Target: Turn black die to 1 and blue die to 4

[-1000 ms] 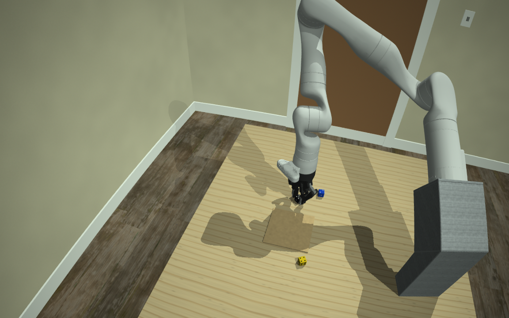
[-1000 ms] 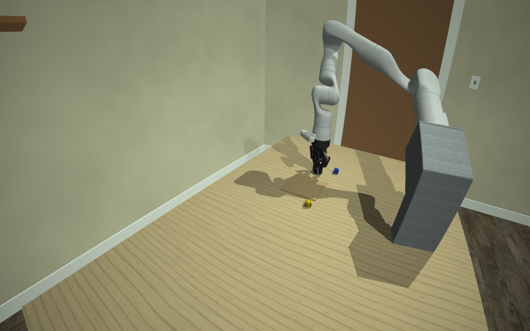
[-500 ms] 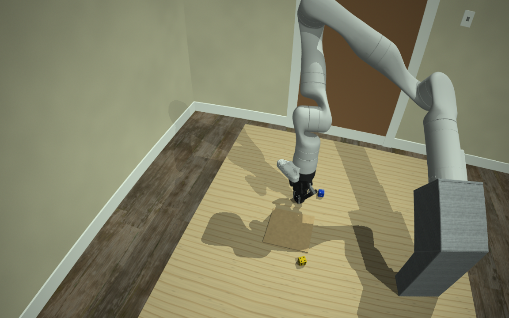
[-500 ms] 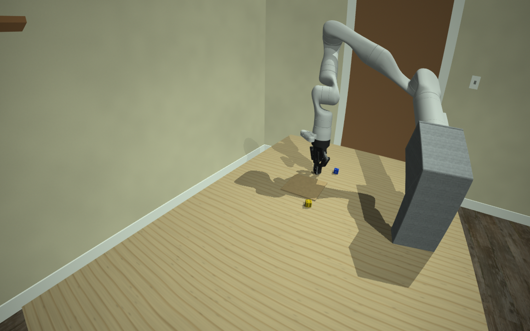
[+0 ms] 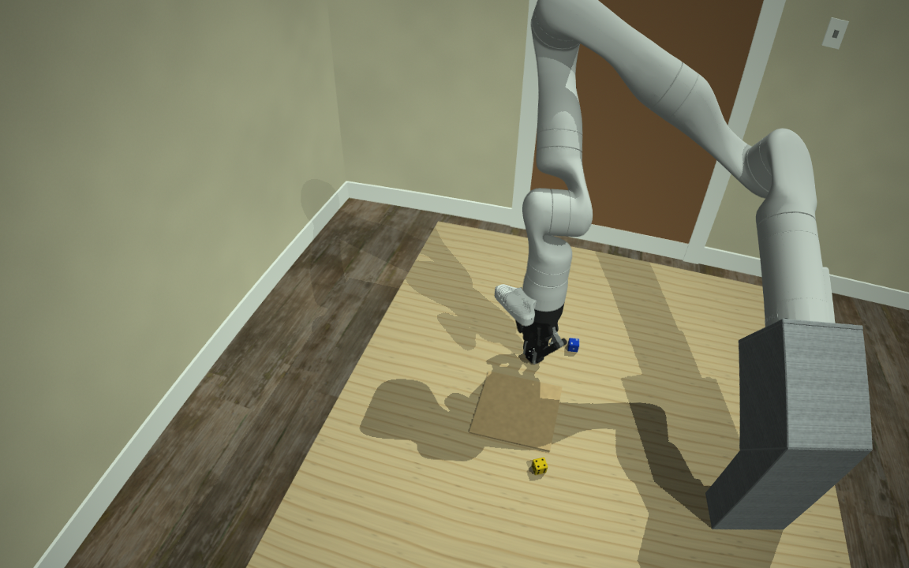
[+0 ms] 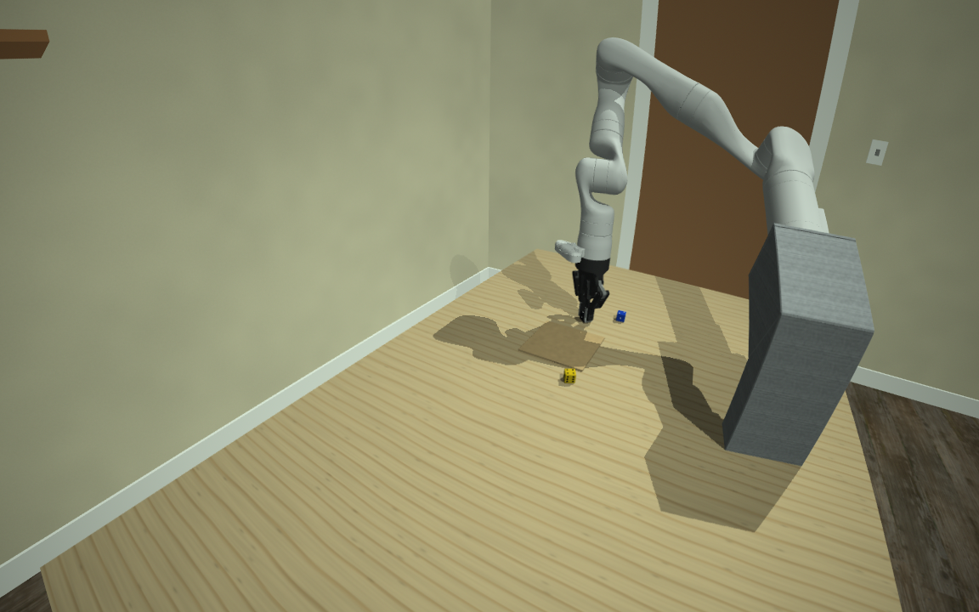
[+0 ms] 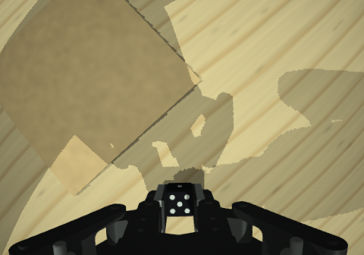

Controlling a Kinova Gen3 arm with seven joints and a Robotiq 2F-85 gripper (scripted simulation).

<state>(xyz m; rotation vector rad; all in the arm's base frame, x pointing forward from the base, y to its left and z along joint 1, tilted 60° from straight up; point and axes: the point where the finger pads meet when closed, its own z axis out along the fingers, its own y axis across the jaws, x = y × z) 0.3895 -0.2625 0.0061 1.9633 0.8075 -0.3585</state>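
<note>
My gripper is now 1 cm above the black die. Round my hand: yellow die 3 cm behind, 24 cm to the left, 1 cm below; then tan mat 2 cm ahead, 13 cm to the left, 2 cm below; then blue die 8 cm behind, 4 cm to the right, 1 cm below.
</note>
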